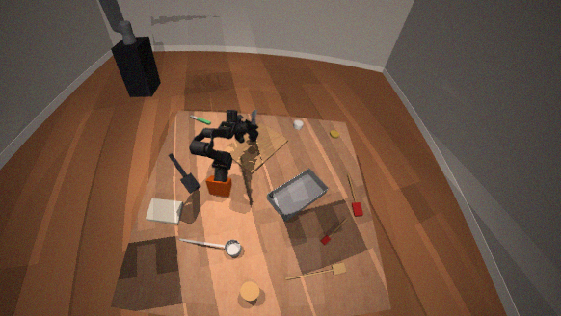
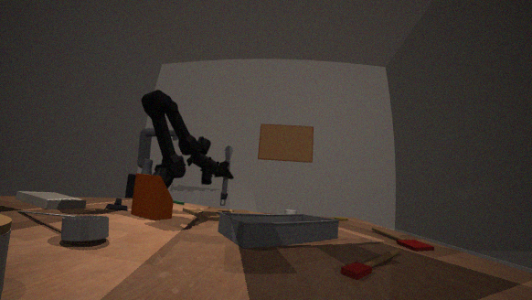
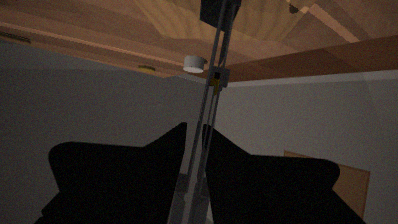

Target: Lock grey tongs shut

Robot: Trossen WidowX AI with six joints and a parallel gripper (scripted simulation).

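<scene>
Right now my gripper tip is 17 cm above the wooden board. Round my gripper tip: grey roasting tin: 35 cm to the right, 23 cm ahead, 15 cm below; then green tool: 42 cm behind, 23 cm to the left, 17 cm below; then black spatula: 42 cm behind, 23 cm to the right, 17 cm below.
</scene>
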